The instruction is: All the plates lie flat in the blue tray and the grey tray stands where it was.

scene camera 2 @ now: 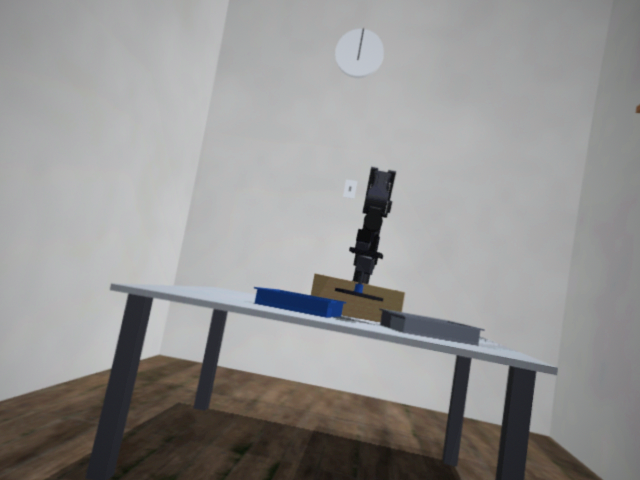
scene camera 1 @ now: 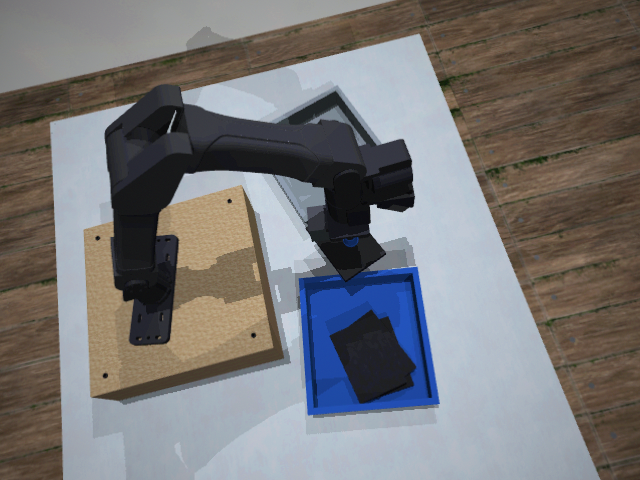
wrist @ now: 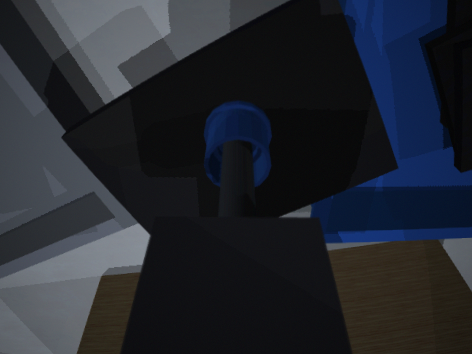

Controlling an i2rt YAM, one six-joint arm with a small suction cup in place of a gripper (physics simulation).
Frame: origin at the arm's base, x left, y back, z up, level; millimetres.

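Seen in the pictures: hand, tool point: (scene camera 2: pixel 357 295) (scene camera 1: pixel 350 242) (wrist: pixel 237 121); arm's base, link origin: (scene camera 1: pixel 156 288).
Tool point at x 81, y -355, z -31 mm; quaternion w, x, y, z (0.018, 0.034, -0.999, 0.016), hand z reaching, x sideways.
Note:
Offsets run from my tool point to a thing's top centre. Level surfaces: height alone.
My suction gripper (scene camera 1: pixel 351 241) (scene camera 2: pixel 358 288) (wrist: pixel 237 145) has its blue cup on the face of a black plate @[dz +14, dx +1, dy +11 mm] (scene camera 1: pixel 353 259) (scene camera 2: pixel 371 297) (wrist: pixel 310 75). It holds that plate roughly level above the table, between the two trays, with one corner at the near edge of the blue tray @[dz -28, dx -174, dy -16 mm] (scene camera 1: pixel 305 346) (scene camera 2: pixel 297 303) (wrist: pixel 400 210). In scene camera 1, more black plates @[dz -44, dx -209, dy -18 mm] (scene camera 1: pixel 374 356) (wrist: pixel 462 100) lie in the blue tray, stacked and slightly turned against each other; at least two show. The grey tray @[dz -28, dx +221, dy +50 mm] (scene camera 1: pixel 357 114) (scene camera 2: pixel 439 329) stands on the table, partly hidden under the arm in scene camera 1.
The arm's base is bolted to a wooden block (scene camera 1: pixel 217 320) (scene camera 2: pixel 323 289) (wrist: pixel 400 280) beside the trays. The arm reaches over the grey tray and the white table @[dz -77 mm] (scene camera 1: pixel 496 361) (scene camera 2: pixel 206 295). The blue tray's raised rim lies close to the held plate.

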